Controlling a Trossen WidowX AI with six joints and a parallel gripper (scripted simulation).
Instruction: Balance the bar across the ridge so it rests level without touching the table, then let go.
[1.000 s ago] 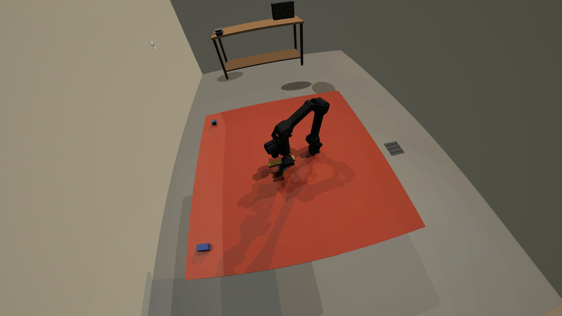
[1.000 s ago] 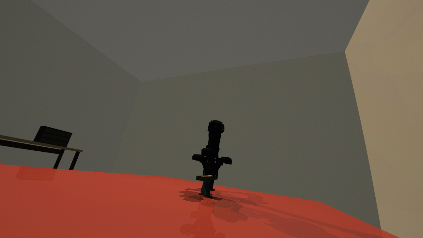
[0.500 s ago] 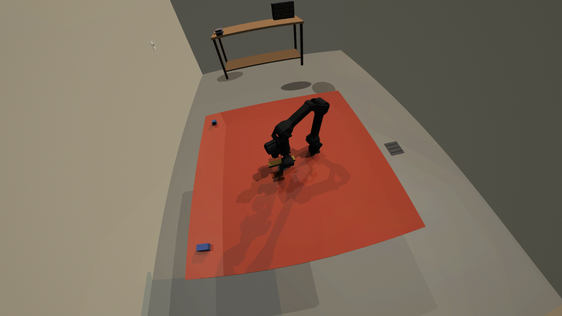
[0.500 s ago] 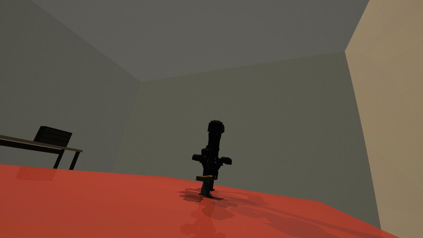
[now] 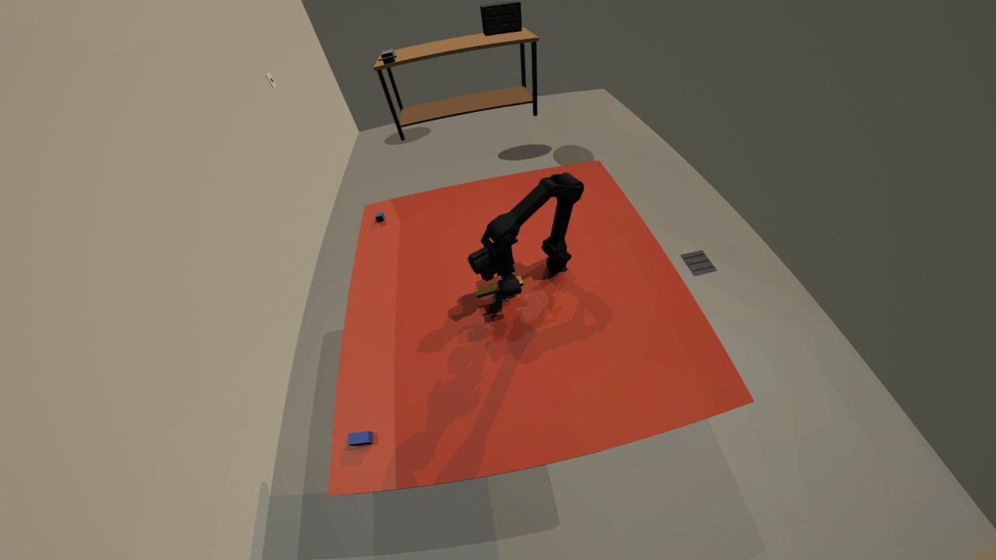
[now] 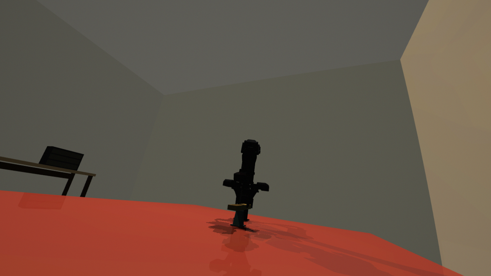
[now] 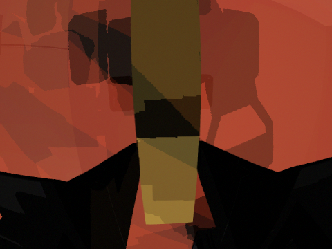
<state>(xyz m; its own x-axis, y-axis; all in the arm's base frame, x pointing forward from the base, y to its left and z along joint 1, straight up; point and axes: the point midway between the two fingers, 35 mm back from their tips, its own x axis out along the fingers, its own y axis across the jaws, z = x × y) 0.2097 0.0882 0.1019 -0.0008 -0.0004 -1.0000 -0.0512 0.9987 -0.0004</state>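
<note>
Now: gripper tip 30 mm short of the yellow bar. The rest, counted from my gripper tip: blue cube: 590 mm to the right, 530 mm ahead, 50 mm below.
</note>
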